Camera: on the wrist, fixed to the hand. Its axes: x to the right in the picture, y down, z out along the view.
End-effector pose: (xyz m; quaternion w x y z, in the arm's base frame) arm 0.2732 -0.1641 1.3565 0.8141 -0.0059 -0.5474 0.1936
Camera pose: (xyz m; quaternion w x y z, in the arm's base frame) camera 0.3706 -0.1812 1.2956 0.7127 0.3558 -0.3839 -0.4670
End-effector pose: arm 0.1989 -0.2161 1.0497 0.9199 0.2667 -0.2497 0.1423
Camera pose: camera 0.2298 -0.1855 0.9420 0.7562 0.3299 0.0219 -0.5646
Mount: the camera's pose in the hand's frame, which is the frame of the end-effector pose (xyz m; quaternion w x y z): -0.0279 -0.0324 -0.1080 0.6978 -0.0361 0.0115 -0.7152
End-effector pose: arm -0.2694 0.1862 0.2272 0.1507 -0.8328 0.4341 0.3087
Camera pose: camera -0.2136 0.1664 0.3272 0.2909 -0.9006 -0.3021 0.1137
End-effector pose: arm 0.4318 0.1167 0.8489 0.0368 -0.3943 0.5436 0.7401
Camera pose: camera 0.5253 0.0503 0.8306 0.5345 -0.6738 0.0710 0.5052
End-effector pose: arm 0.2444 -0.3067 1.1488 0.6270 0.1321 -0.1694 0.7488
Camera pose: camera 0.2828 -0.2813 1.0422 0.9799 0.1821 -0.0436 0.0695
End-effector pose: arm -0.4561 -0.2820 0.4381 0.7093 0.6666 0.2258 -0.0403
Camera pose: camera -0.5215 -0.1882 0.4175 0.4876 0.2785 0.6439 -0.5196
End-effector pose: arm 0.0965 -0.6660 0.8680 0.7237 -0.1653 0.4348 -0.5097
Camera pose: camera -0.0118 -0.6332 0.8417 0.1295 -0.4466 0.2119 -0.8596
